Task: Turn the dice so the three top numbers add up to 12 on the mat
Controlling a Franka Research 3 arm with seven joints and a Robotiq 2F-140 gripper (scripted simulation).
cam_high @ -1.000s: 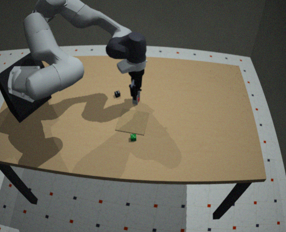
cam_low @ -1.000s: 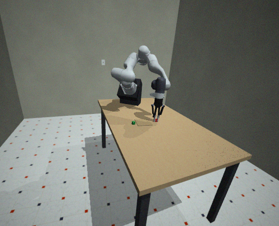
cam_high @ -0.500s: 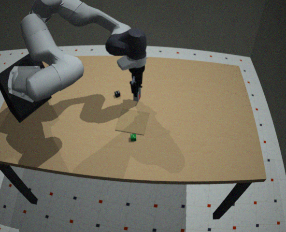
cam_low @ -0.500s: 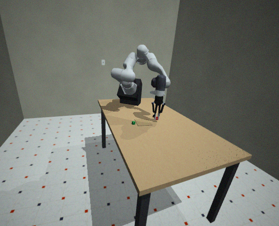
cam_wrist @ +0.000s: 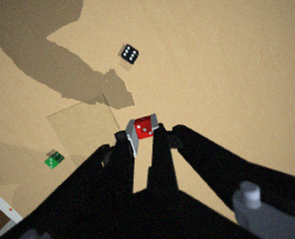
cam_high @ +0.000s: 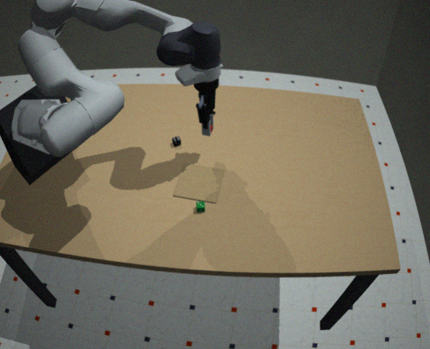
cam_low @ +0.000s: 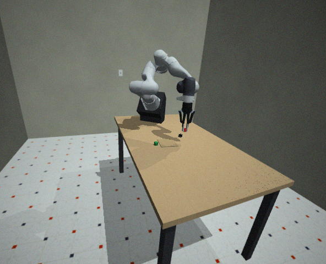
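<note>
My hand is 70 mm past the tan mat, 120 mm to the left of it and 130 mm above it. From my hand the other things lie so: black die 90 mm behind, 80 mm to the left, 120 mm below; green die 100 mm behind, 220 mm to the right, 120 mm below; red die 20 mm below.
</note>
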